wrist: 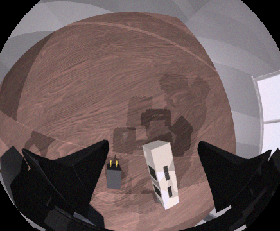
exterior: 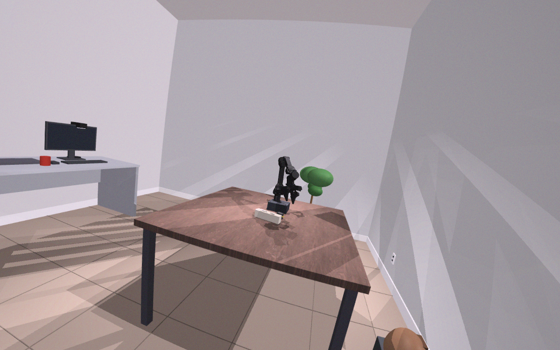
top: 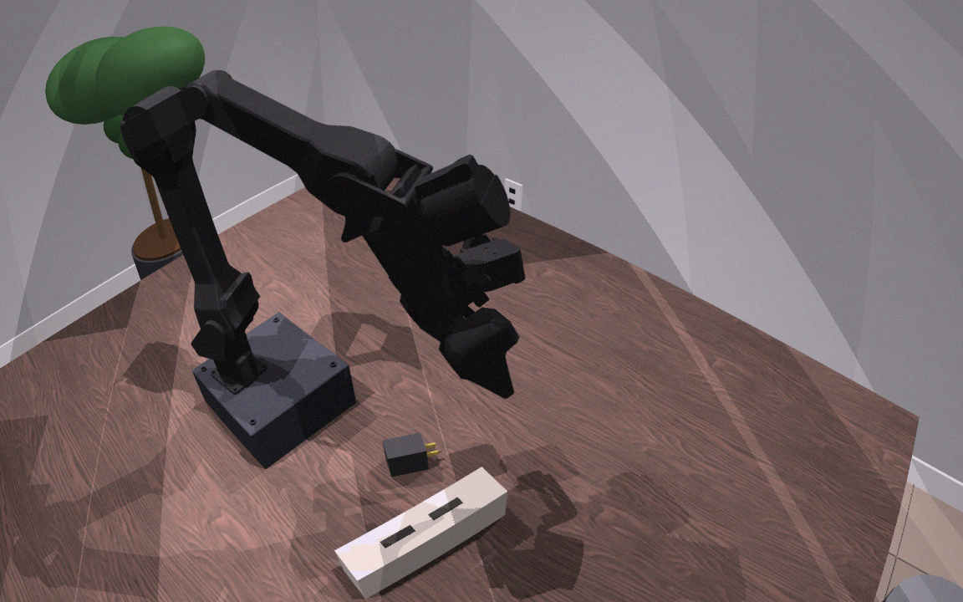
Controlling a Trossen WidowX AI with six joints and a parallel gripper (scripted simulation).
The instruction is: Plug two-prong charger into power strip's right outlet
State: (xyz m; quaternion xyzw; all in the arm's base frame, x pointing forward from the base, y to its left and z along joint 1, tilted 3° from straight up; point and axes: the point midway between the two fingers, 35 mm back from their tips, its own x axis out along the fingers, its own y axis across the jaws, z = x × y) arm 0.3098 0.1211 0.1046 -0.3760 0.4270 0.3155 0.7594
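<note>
The two-prong charger is 7 cm behind my gripper tip, 5 cm to the right of it and 14 cm below it.
</note>
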